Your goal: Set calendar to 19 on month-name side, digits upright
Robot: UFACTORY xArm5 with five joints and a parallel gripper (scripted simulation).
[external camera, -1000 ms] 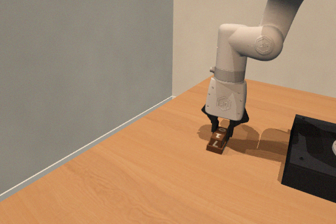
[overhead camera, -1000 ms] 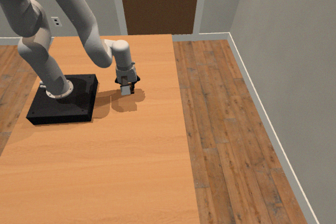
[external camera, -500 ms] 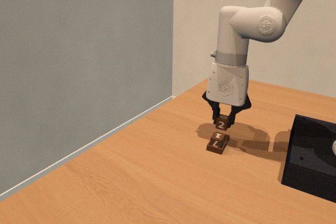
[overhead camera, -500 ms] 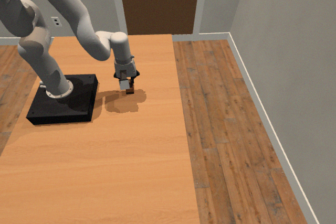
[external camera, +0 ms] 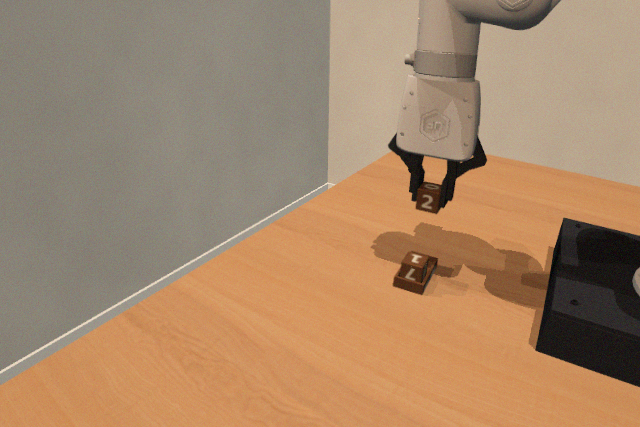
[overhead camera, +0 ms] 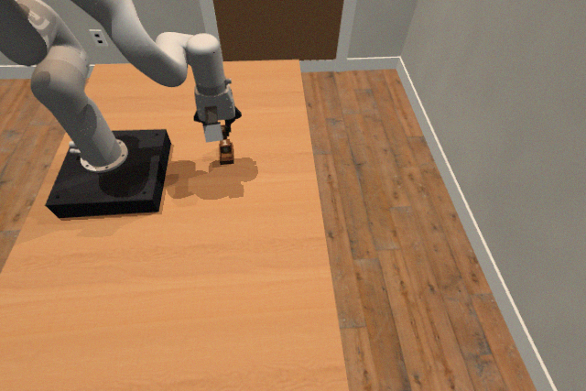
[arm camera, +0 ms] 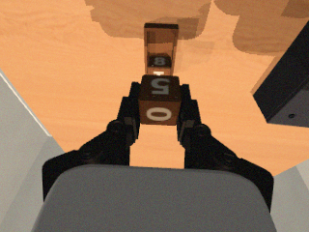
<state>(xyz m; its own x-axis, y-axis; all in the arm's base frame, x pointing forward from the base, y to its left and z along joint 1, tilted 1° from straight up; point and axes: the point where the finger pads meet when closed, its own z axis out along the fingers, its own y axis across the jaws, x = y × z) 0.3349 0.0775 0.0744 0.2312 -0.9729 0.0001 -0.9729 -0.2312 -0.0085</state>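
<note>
Now: hand 20 mm to the right of the tray and 130 mm above it. From my hand the other things lie so: brown date cube 10 mm below.
</note>
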